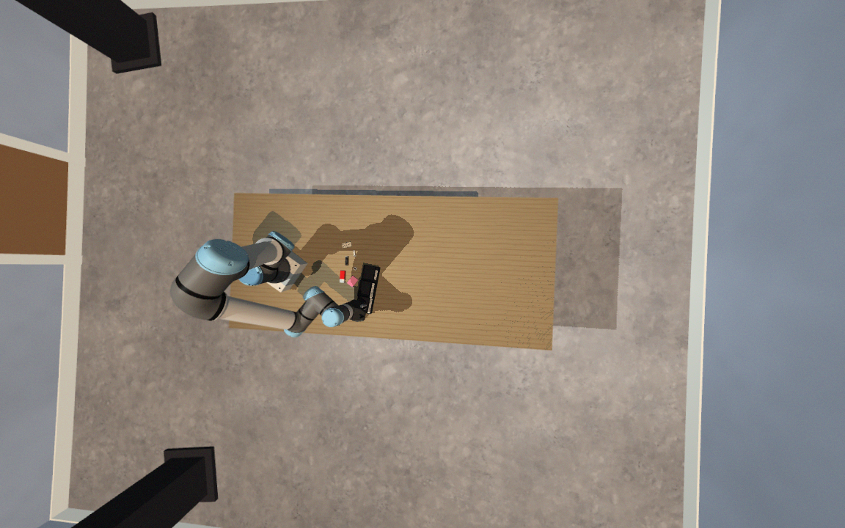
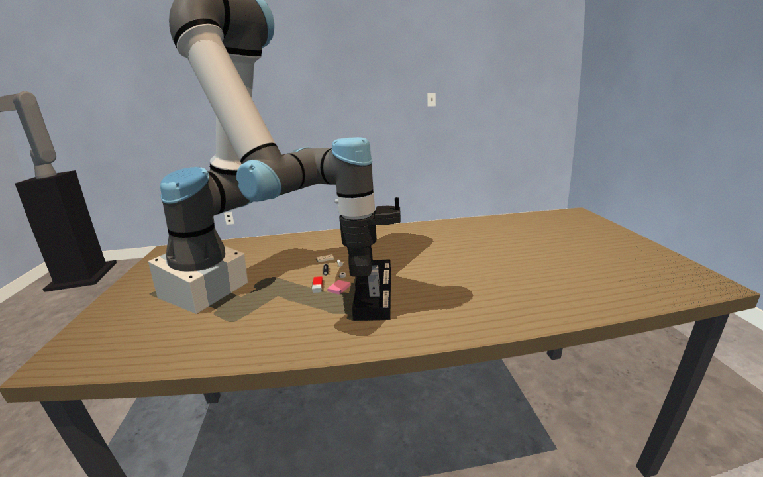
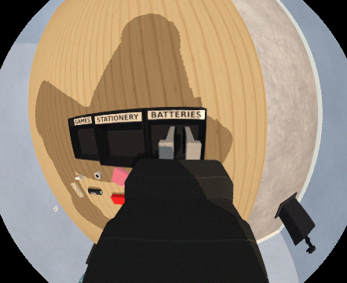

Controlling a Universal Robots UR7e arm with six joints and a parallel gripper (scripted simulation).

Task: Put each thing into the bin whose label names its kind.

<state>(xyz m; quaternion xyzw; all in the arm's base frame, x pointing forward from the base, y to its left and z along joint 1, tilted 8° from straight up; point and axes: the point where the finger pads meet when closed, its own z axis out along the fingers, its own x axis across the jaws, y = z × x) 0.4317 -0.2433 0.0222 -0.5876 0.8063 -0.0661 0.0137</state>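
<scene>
Now: hand 2 cm short of the black bin tray, 9 cm to the right of it and 4 cm above it. Also, from my hand: red block 12 cm behind, 16 cm to the left, 6 cm below; then hex nut 4 cm behind, 20 cm to the left, 6 cm below; then pink eraser 7 cm behind, 14 cm to the left, 6 cm below.
</scene>
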